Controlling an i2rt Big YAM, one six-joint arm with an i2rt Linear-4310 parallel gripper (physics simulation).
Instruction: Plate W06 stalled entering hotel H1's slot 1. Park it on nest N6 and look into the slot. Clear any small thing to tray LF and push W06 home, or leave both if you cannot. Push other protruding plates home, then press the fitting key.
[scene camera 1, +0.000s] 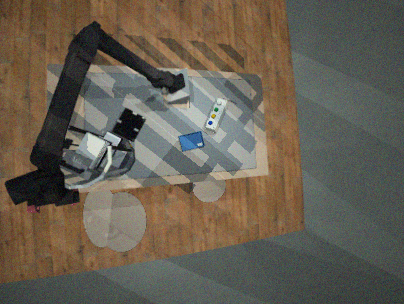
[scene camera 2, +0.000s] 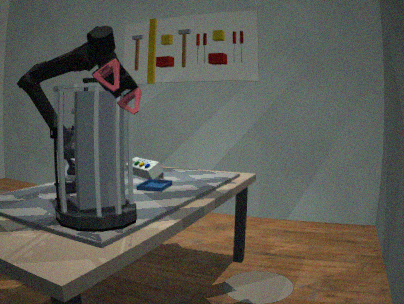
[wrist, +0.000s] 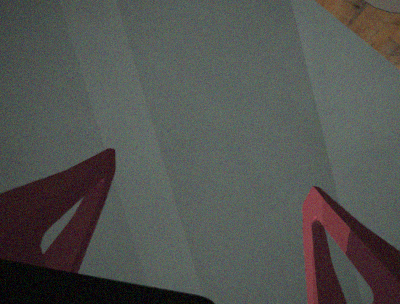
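Seen in the pictures: gripper, fingertip midpoint: (scene camera 1: 56, 208) (scene camera 2: 126, 101) (wrist: 212, 177); arm's base at its link origin: (scene camera 1: 176, 84).
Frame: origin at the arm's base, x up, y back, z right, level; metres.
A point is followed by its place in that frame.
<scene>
My gripper (scene camera 1: 53, 207) {x 0.258, y -0.556, z 0.591 m} (scene camera 2: 128, 102) {x 0.258, y -0.556, z 0.591 m} (wrist: 212, 177) {x 0.258, y -0.556, z 0.591 m} is open and empty, its pink fingers wide apart. It is high, beside the top of a tall caged rack with upright bars and a dark round base (scene camera 2: 95, 220) {x -0.045, y -0.439, z 0.561 m}; I cannot tell whether this rack is hotel H1. Plate W06 and slot 1 cannot be made out. A black square holder (scene camera 1: 129, 125) {x -0.017, y -0.212, z 0.321 m}, possibly a nest, lies beside the rack. A shallow blue tray (scene camera 1: 192, 141) {x -0.074, y -0.366, z -0.044 m} (scene camera 2: 155, 185) {x -0.075, y -0.357, z -0.059 m} lies on the mat; its label is unreadable. A white key box (scene camera 1: 216, 116) {x -0.005, y -0.233, z -0.207 m} (scene camera 2: 147, 168) {x -0.022, y -0.276, z -0.160 m} has coloured keys, including green, yellow and blue.
The grey mat (scene camera 1: 240, 155) {x -0.077, y -0.525, z -0.373 m} (scene camera 2: 215, 185) {x -0.081, y -0.588, z -0.175 m} covers most of the wooden table (scene camera 2: 55, 275) {x -0.090, y -0.489, z 0.818 m}. The arm's pedestal (scene camera 1: 179, 96) {x 0.008, y -0.083, z -0.002 m} stands at the mat's upper edge. A small white block (scene camera 1: 112, 138) {x 0.091, y -0.292, z 0.392 m} is near the rack. A tool board (scene camera 2: 220, 72) hangs on the wall.
</scene>
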